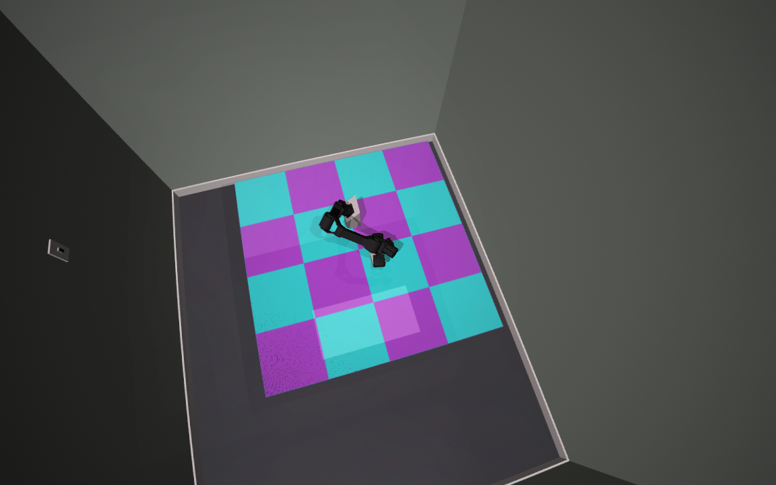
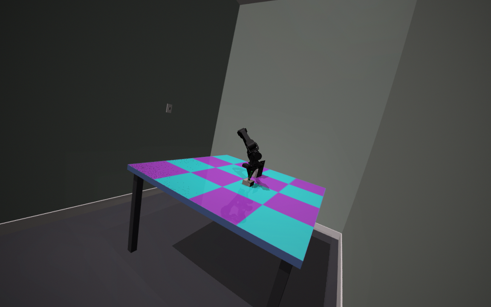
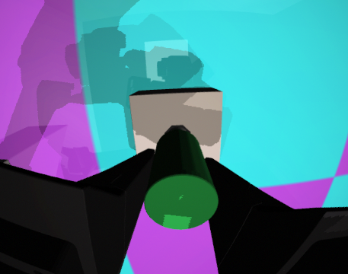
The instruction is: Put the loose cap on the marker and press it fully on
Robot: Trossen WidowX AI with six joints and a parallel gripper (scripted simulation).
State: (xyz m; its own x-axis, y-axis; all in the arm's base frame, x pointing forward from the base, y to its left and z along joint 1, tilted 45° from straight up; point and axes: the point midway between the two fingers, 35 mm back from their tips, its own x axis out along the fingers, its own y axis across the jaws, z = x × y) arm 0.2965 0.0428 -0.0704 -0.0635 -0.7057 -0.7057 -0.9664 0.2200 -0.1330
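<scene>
The green cap is 10 mm above my gripper tip. From my gripper tip the other things lie so: holder block 60 mm below.
</scene>
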